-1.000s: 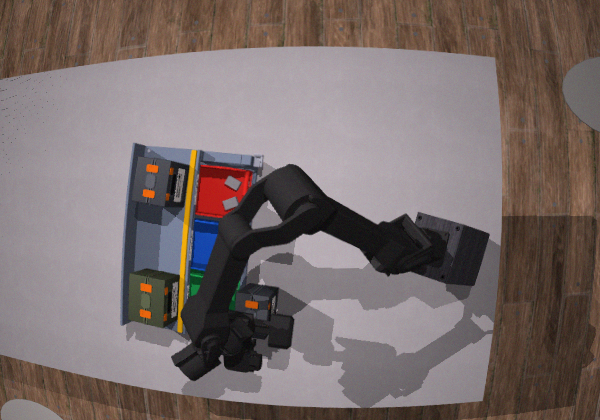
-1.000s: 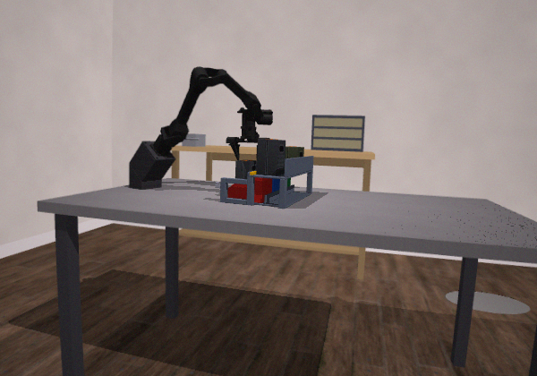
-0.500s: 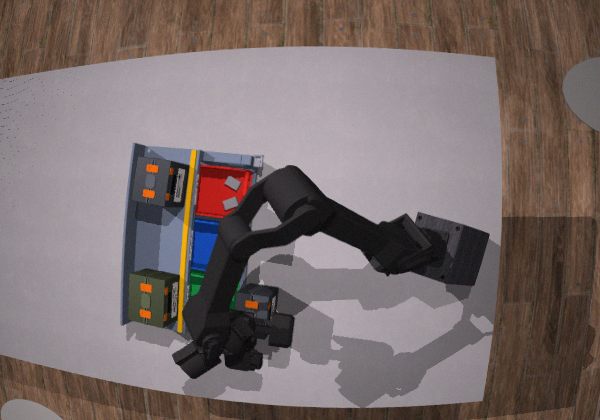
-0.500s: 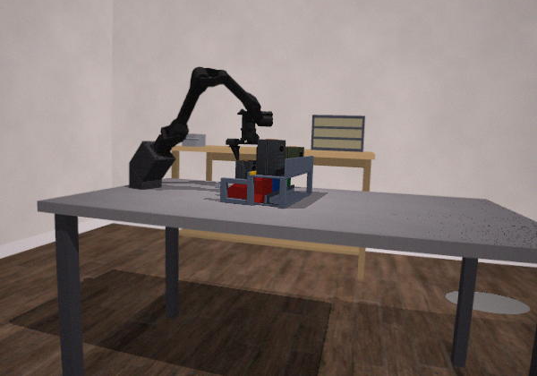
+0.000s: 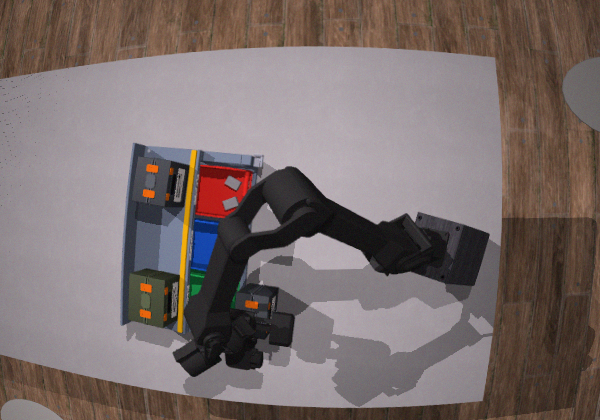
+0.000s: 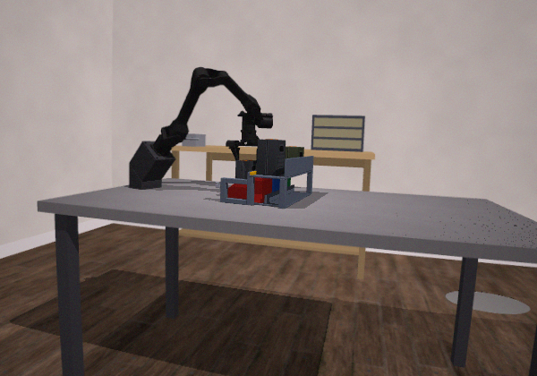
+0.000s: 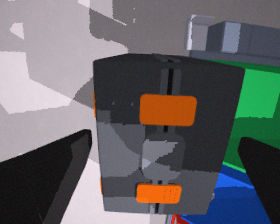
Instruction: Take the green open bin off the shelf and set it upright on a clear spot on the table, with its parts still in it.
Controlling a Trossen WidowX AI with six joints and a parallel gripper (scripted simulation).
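Right now my hand is 8 cm above the dark box. Round my hand: olive box (19 cm ahead, 1 cm to the left); then yellow rail (16 cm ahead, 11 cm to the right, 4 cm below); then green open bin (12 cm ahead, 11 cm below).
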